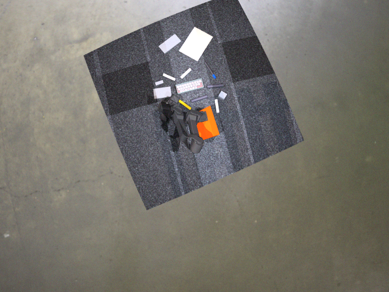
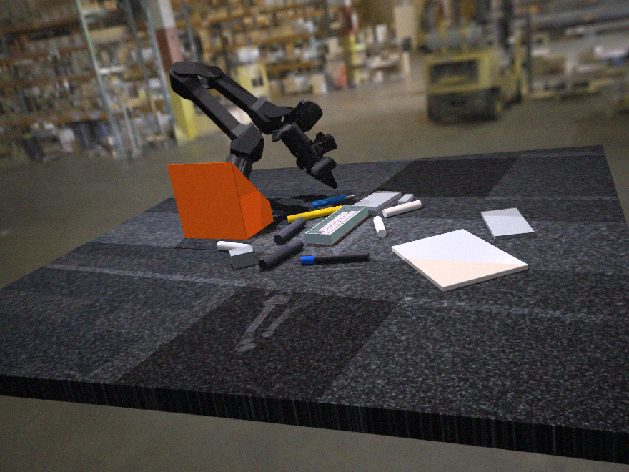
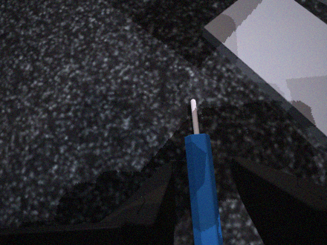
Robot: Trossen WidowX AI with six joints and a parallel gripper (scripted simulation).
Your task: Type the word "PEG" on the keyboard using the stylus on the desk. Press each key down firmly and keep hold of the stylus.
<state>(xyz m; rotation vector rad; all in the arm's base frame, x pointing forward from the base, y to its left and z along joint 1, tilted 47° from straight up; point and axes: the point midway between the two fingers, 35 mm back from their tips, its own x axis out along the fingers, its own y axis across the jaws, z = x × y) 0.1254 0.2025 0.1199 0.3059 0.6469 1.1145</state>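
My gripper tip is 10 mm short of the stylus and 40 mm above it. The rest, counted from my gripper tip: yellow cylinder: 10 mm ahead, 130 mm to the right, 30 mm below; grey pad: 120 mm ahead, 40 mm below; small grey block: 10 mm behind, 420 mm to the right, 30 mm below.
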